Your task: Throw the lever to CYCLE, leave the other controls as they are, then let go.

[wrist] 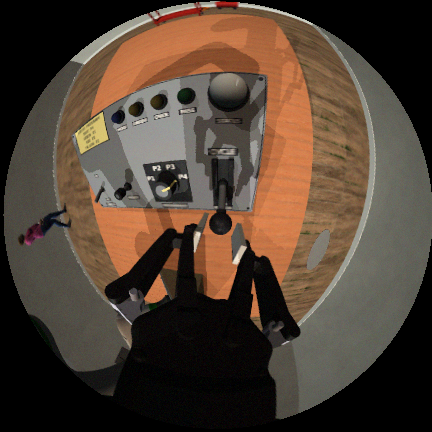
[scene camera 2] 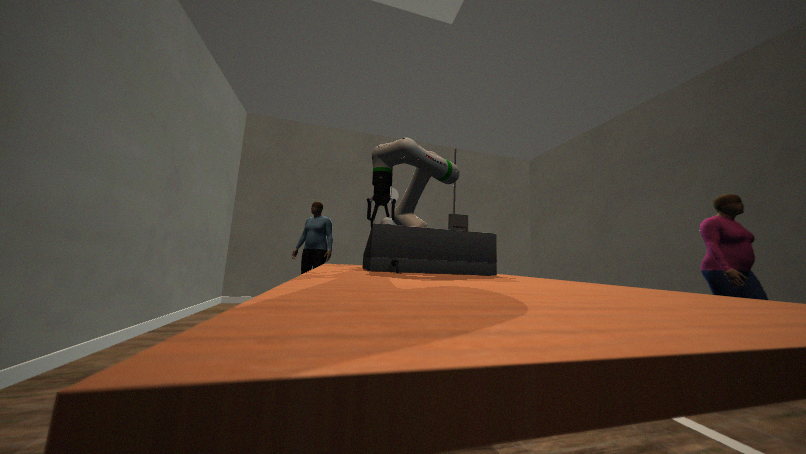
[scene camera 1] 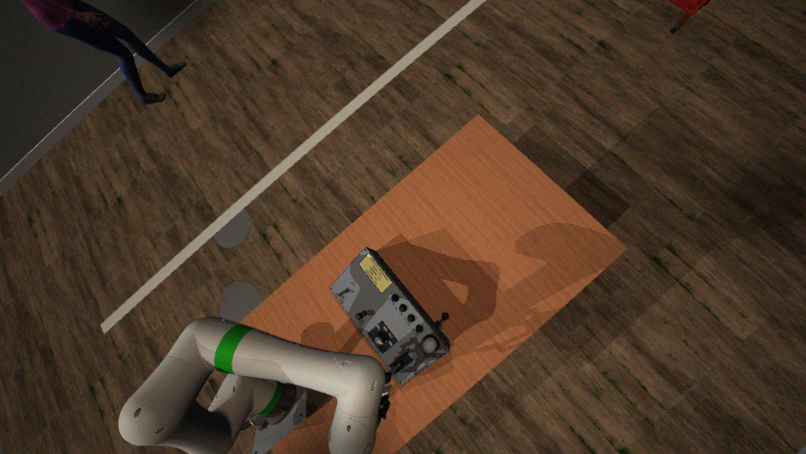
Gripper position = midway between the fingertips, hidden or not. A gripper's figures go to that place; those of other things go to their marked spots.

Scene:
My gripper (wrist: 220, 225): 0.21 m from the lens. A grey control panel (wrist: 204, 127): 0.23 m from the lens.

